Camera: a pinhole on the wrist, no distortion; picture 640 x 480 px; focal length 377.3 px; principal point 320.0 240.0 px. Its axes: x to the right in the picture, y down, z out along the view. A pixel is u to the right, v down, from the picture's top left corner.
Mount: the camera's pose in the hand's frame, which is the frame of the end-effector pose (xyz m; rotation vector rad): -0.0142 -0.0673 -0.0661 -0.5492 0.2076 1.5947
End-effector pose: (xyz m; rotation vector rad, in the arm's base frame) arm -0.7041 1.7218 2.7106 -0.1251 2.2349 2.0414
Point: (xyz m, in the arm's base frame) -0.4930 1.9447 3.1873
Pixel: 581.3 346.0
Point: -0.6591 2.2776 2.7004
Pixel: 193.3 169.5
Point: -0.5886 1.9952 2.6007
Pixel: 86.7 258.9
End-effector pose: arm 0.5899 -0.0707 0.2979 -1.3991 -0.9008 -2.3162
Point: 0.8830 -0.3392 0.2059
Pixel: outside the picture
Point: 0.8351 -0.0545 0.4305
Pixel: 398.0 141.2
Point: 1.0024 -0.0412 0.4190
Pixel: 382.8 213.7
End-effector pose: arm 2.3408 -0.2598 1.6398 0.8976 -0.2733 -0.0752
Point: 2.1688 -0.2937 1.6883
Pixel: 331.0 397.6
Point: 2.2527 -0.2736 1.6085
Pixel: 309.9 430.8
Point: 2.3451 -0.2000 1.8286
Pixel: 602.0 69.2
